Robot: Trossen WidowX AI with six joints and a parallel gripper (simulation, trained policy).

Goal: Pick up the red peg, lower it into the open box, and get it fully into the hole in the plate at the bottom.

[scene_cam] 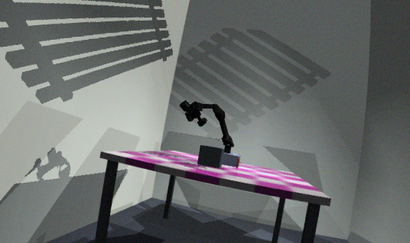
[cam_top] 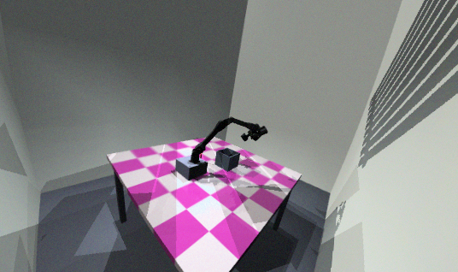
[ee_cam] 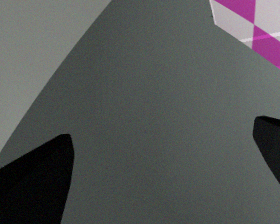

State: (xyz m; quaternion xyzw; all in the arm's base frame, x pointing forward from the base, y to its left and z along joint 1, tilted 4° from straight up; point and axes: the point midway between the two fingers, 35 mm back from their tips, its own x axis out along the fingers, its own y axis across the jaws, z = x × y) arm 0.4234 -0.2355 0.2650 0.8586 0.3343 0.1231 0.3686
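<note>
Right now my gripper tip is 280 mm past the red peg, 300 mm to the right of it and 310 mm above it. The rest, counted from my gripper tip: grey plate: 150 mm behind, 90 mm to the left, 300 mm below.
</note>
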